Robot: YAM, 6 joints.
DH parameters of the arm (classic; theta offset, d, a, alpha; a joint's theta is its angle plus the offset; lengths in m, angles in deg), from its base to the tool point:
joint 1: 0 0.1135 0.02 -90
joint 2: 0 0 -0.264 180
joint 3: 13.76 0 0.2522 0
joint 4: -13.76 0 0.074 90
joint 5: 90 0 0 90
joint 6: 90 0.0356 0 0
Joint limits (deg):
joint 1: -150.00..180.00
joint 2: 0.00..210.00
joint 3: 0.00..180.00
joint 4: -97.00..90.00
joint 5: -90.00..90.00
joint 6: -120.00..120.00
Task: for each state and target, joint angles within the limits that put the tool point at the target. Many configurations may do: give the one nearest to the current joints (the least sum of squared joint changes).
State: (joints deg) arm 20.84 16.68 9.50 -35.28 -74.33 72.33
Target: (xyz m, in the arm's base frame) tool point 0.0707 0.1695 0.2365
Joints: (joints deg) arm 56.87 54.26 32.62 -19.48 -69.86 72.33
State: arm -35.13 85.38 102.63 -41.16 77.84 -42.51
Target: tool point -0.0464 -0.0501 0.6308
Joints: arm 16.07 54.75 128.01 -33.91 82.55 -42.51
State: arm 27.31 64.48 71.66 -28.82 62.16 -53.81
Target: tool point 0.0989 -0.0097 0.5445
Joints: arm 13.26 51.37 90.31 -23.26 64.46 -53.81
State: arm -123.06 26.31 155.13 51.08 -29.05 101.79
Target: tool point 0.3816 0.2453 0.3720
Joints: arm -144.79 44.67 176.59 90.00 -33.39 101.79
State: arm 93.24 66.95 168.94 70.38 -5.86 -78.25
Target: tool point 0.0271 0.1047 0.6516
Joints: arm 75.48 114.18 173.33 90.00 -0.02 -78.25
